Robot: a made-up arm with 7 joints.
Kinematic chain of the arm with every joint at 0, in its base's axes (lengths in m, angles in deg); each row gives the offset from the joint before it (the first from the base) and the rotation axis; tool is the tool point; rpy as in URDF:
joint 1: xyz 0 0 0.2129 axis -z
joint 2: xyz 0 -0.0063 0.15 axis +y
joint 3: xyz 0 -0.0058 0.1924 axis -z
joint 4: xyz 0 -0.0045 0.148 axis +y
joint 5: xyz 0 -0.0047 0.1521 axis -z
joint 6: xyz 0 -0.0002 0.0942 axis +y
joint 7: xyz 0 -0.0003 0.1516 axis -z
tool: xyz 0 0 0 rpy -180 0 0
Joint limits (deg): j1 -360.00..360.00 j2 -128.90..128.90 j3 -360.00..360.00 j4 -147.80..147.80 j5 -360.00..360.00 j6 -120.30..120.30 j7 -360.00..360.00
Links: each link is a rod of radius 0.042 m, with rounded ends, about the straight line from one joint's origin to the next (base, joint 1, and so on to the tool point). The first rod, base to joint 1, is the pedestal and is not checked.
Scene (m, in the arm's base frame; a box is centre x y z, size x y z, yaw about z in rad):
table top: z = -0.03
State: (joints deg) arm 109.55 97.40 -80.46 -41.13 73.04 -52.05 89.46
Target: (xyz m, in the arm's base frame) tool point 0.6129 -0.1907 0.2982
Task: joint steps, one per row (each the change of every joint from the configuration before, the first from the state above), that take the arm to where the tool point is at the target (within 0.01 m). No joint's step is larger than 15 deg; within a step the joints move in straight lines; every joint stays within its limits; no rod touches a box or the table.
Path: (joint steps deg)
1: -14.84 1.64 3.13 6.17 3.03 -3.44 0.00
2: -14.84 1.63 3.14 6.18 3.02 -3.43 0.00
3: -14.84 1.64 3.13 6.17 3.03 -3.44 0.00
4: -14.84 1.64 3.13 6.17 3.02 -3.44 0.00
5: -14.84 1.63 3.13 6.18 3.03 -3.44 0.00
6: -14.84 1.64 3.14 6.17 3.03 -3.43 0.00

